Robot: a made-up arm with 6 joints.
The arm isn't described. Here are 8 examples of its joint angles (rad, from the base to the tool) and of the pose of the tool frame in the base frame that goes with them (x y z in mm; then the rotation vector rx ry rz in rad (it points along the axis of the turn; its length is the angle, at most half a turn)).
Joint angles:
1: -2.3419 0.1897 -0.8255 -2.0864 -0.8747 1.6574
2: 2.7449 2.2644 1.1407 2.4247 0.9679 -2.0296
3: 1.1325 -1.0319 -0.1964 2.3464 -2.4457 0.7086
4: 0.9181 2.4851 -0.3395 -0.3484 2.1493 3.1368
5: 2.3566 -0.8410 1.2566 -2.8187 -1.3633 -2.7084
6: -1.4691 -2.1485 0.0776 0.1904 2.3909 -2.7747
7: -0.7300 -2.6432 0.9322 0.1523 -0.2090 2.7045
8: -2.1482 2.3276 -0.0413 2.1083 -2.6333 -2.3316
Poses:
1: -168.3 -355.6 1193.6 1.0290 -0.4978 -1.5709
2: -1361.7 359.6 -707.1 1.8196 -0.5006 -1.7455
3: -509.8 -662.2 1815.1 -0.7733 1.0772 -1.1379
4: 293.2 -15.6 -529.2 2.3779 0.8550 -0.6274
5: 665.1 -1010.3 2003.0 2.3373 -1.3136 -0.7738
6: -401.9 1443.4 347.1 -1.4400 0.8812 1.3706
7: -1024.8 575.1 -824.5 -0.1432 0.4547 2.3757
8: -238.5 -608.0 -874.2 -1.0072 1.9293 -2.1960
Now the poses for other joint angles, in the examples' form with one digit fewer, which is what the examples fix.
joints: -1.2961 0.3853 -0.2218 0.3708 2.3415 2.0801
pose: 49 -1061 1489 2.287 0.274 1.863
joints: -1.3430 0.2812 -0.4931 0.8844 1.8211 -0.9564
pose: 51 -943 1520 0.143 -0.665 -0.033
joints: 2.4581 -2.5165 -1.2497 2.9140 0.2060 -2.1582
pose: 319 -584 157 0.851 -1.179 1.730
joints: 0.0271 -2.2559 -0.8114 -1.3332 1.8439 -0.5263
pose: -656 -79 357 -1.611 2.166 -0.229
